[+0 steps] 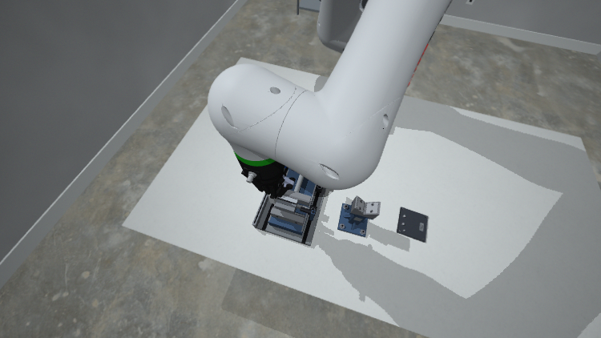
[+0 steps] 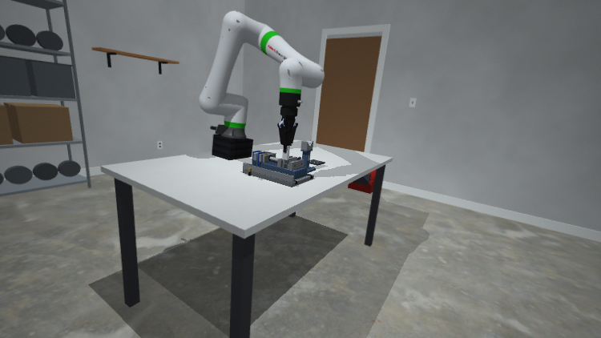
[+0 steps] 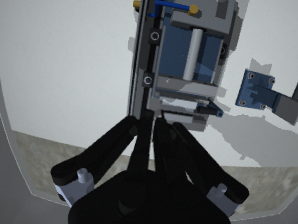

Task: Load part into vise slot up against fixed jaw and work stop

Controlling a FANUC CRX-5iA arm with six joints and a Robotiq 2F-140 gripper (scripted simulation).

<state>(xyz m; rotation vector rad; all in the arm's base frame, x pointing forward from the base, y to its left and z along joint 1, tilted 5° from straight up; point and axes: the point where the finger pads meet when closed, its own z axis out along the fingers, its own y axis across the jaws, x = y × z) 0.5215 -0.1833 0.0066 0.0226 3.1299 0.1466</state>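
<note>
Right now my hand is 40 mm to the right of the part and 40 mm above it. The rest, counted from my hand: air cylinder rod (90 mm behind, 50 mm to the left, 60 mm below); vise (70 mm behind, 50 mm to the left, 100 mm below); air cylinder (160 mm behind, 50 mm to the left, 60 mm below).
</note>
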